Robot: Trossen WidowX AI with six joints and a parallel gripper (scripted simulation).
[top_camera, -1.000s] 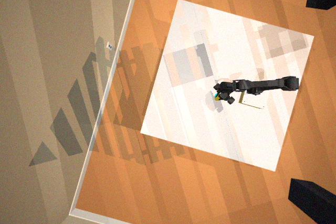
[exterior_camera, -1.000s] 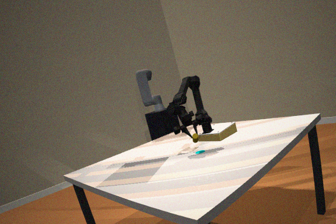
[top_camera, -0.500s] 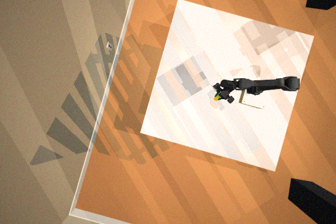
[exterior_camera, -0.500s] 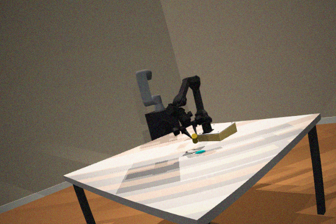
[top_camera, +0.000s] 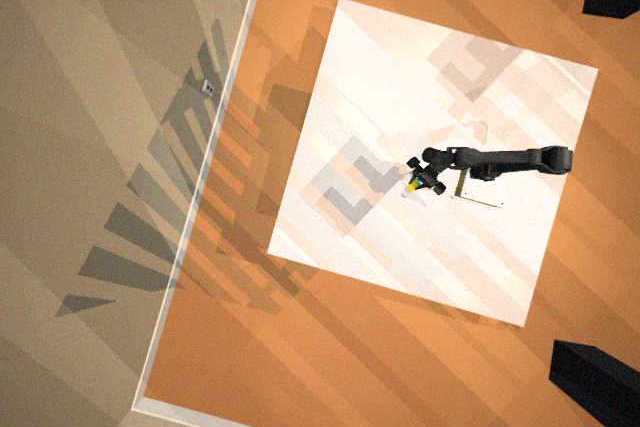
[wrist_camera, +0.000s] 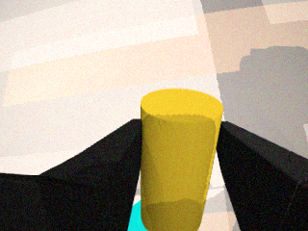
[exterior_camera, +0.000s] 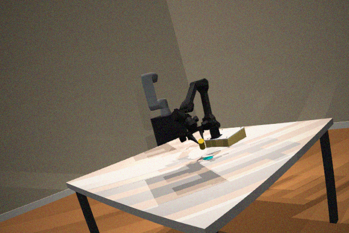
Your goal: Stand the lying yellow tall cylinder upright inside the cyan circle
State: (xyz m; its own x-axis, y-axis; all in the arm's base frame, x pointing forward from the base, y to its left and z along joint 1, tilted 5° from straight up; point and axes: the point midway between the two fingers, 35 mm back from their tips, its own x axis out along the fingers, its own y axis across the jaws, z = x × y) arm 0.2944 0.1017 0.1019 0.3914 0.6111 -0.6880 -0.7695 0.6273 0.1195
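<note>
My gripper tip is 6 cm past the cyan circle, 2 cm to the left of it and 11 cm above it. The rest, counted from my gripper tip: yellow tall cylinder (1 cm behind, 1 cm to the right, 2 cm below).
</note>
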